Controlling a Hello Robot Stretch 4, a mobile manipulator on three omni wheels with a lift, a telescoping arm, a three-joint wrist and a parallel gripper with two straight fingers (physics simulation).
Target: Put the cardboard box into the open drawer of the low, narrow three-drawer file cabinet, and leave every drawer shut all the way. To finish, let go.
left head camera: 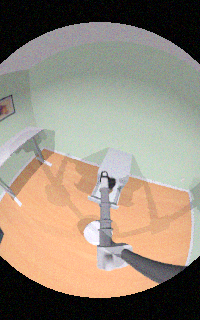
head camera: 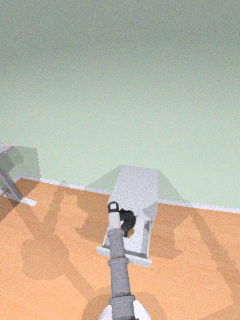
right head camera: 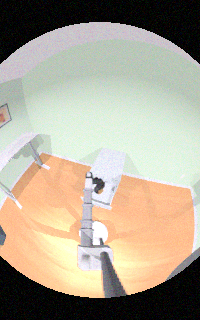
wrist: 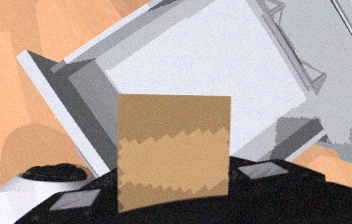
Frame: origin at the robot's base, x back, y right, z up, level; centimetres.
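Seen in the pictures: gripper, fingertip midpoint: (head camera: 128, 232) (right head camera: 98, 190) (wrist: 168, 174); robot's base, link origin: (left head camera: 97, 231) (right head camera: 93, 232).
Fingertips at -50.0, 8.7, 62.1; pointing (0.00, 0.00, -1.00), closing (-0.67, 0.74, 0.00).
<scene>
Offsets run from my fingertips to a thing's top centre, as dx, dy, dz. "pt": to the spot under its first point. Level surfaces: height alone.
The cardboard box @[-1.1, -0.8, +5.0] (wrist: 174, 150) (head camera: 131, 233) (right head camera: 100, 190) is between the two fingers of my gripper (wrist: 168, 174), which is shut on it. In the wrist view it overlaps the front part of the open drawer (wrist: 62, 112) (head camera: 140, 260) (right head camera: 97, 202); its exact height over the drawer floor is hard to tell. The drawer is pulled far out of the low white file cabinet (head camera: 135, 185) (left head camera: 117, 160) (right head camera: 110, 162) (wrist: 325, 45). A handle @[pt -17.9, +5.4, -8.3] (wrist: 287, 52) shows on the cabinet front above the open drawer. The lower drawer fronts are hidden.
The cabinet stands by the green wall (head camera: 120, 110). A white table @[dz +30.2] (left head camera: 20, 142) (right head camera: 20, 146) stands at the left, its foot (head camera: 25, 201) on the wooden floor. My grey arm (head camera: 119, 275) (left head camera: 105, 210) (right head camera: 87, 215) reaches over the drawer's left side. A white round shape (left head camera: 92, 232) (right head camera: 101, 232) lies below it.
</scene>
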